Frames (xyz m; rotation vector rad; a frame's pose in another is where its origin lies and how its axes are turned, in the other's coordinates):
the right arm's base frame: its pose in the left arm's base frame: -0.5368 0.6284 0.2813 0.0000 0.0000 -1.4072
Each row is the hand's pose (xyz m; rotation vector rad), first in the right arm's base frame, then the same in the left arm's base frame.
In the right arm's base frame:
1: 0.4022 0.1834 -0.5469 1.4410 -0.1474 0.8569
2: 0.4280 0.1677 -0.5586 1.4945 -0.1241 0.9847
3: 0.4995 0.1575 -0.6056 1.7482 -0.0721 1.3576
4: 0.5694 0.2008 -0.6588 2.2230 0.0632 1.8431
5: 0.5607 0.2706 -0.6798 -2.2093 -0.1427 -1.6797
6: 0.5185 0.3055 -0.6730 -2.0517 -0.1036 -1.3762
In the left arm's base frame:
1: -0.2903 0.2614 -0.2656 0.9702 -1.0100 -0.3090
2: -0.3016 0.2334 -0.2773 1.0071 -1.0092 -0.1672
3: -0.3001 0.1612 -0.3243 1.1594 -1.0689 0.2876
4: -0.2459 0.0993 -0.3775 1.4382 -1.1516 0.9673
5: -0.1785 0.1193 -0.3985 1.7150 -1.2745 1.5542
6: -0.1509 0.1666 -0.3917 1.8534 -1.4182 1.8236

